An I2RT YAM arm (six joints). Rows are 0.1 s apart.
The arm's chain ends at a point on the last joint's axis. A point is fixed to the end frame.
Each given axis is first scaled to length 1.
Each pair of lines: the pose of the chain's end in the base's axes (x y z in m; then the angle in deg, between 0 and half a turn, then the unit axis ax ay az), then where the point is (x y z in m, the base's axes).
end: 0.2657, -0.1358, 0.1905, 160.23, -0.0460, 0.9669, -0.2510
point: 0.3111 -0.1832 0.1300
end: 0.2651, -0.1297, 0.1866, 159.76, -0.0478, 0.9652, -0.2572
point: 0.3112 -0.1777 0.1271
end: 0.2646, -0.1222, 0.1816, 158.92, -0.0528, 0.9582, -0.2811
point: 0.3119 -0.1728 0.1252
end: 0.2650, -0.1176, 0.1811, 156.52, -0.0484, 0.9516, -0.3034
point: 0.3146 -0.1706 0.1291
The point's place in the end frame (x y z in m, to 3 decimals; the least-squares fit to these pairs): -0.016 -0.012 0.087
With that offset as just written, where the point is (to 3 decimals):
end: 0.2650, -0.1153, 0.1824, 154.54, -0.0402, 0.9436, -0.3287
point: 0.316 -0.171 0.135
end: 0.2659, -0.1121, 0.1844, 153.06, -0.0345, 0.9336, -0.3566
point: 0.318 -0.171 0.142
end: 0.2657, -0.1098, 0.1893, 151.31, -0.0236, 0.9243, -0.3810
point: 0.318 -0.171 0.152
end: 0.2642, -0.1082, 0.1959, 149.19, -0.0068, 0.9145, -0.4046
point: 0.317 -0.173 0.163
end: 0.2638, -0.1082, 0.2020, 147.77, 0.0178, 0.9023, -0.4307
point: 0.315 -0.176 0.175
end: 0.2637, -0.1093, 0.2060, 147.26, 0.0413, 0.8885, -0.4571
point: 0.312 -0.181 0.183
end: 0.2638, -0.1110, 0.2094, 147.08, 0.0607, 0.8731, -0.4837
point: 0.309 -0.186 0.191
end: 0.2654, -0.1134, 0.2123, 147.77, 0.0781, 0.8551, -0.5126
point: 0.307 -0.191 0.199
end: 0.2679, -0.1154, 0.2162, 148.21, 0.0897, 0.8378, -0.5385
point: 0.307 -0.195 0.207
